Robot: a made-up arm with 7 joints.
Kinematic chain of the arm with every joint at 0, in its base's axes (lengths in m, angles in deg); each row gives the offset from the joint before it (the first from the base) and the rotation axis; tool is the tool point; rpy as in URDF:
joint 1: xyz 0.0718 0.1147 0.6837 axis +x
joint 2: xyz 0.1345 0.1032 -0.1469 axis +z
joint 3: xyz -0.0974 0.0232 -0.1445 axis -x
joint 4: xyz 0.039 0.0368 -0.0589 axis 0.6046 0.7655 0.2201
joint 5: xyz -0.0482 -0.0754 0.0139 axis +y
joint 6: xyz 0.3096 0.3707 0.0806 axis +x
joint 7: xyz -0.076 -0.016 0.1 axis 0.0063 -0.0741 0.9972
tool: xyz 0.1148 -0.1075 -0.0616 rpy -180 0 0
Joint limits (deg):
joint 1: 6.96..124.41
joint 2: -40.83..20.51
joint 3: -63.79..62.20
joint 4: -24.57..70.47
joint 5: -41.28..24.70
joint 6: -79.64..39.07
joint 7: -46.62..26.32
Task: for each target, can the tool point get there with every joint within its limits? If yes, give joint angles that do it. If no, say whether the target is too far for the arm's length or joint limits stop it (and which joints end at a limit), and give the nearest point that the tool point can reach.
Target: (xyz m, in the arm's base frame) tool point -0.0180 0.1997 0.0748
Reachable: no: joint limits stop it (at a limit: joint 1, joint 2, joint 3, joint 4, joint 5, joint 6) | nearest point 0.1726 0.3324 0.1285 | short by 0.238 m
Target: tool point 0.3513 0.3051 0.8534
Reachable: yes | joints 45.78 6.99 -28.35 -8.15 -10.85 -20.70 -10.24
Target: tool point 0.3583 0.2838 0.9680
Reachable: yes | joints 66.21 11.00 -17.94 -2.92 -24.67 24.87 15.01
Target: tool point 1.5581 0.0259 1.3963
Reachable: no: too far | nearest point 0.6754 0.1788 1.1301 | short by 0.935 m
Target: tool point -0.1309 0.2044 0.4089
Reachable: no: joint limits stop it (at a limit: joint 1, joint 2, joint 3, joint 5, joint 6) | nearest point 0.1056 0.1428 0.5721 | short by 0.294 m
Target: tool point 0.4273 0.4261 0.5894
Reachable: yes | joints 18.14 2.29 -6.85 36.30 -20.31 4.40 -15.06
